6 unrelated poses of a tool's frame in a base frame.
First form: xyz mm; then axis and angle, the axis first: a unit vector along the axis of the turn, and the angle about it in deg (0 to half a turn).
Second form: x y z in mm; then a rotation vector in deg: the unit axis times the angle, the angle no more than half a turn. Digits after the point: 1 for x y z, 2 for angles.
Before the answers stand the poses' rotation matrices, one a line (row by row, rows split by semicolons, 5 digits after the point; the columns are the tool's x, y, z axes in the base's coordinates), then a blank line. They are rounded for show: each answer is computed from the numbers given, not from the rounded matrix.
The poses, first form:
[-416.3 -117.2 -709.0 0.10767 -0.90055 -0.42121 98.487]
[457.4 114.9 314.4 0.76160 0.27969 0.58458 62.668]
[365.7 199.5 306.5 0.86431 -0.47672 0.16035 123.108]
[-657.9 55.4 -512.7 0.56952 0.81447 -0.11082 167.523]
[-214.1 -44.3 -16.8 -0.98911 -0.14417 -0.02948 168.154]
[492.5 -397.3 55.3 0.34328 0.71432 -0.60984 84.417]
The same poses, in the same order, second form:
-0.13428 0.30533 -0.94273; -0.52787 0.78309 0.32881; 0.83864 0.54179 0.05602
0.77286 -0.40411 0.48926; 0.63453 0.50146 -0.58815; -0.00767 0.76501 0.64397
0.60885 -0.77141 -0.18503; -0.50278 -0.19482 -0.84218; 0.61361 0.60579 -0.50646
-0.33533 0.94071 0.05123; 0.89282 0.33468 -0.30143; -0.30070 -0.05534 -0.95211
0.95715 0.28822 0.02810; 0.27611 -0.93758 0.21146; 0.08729 -0.19464 -0.97698
0.20366 0.82830 0.52195; -0.38559 0.55790 -0.73489; -0.89991 -0.05159 0.43301

[-416.3 -117.2 -709.0 10.60 -88.69 -41.48]
[457.4 114.9 314.4 47.73 17.53 36.63]
[365.7 199.5 306.5 106.40 -58.69 19.74]
[-657.9 55.4 -512.7 95.41 136.44 -18.56]
[-214.1 -44.3 -16.8 -166.32 -24.24 -4.96]
[492.5 -397.3 55.3 28.98 60.30 -51.48]

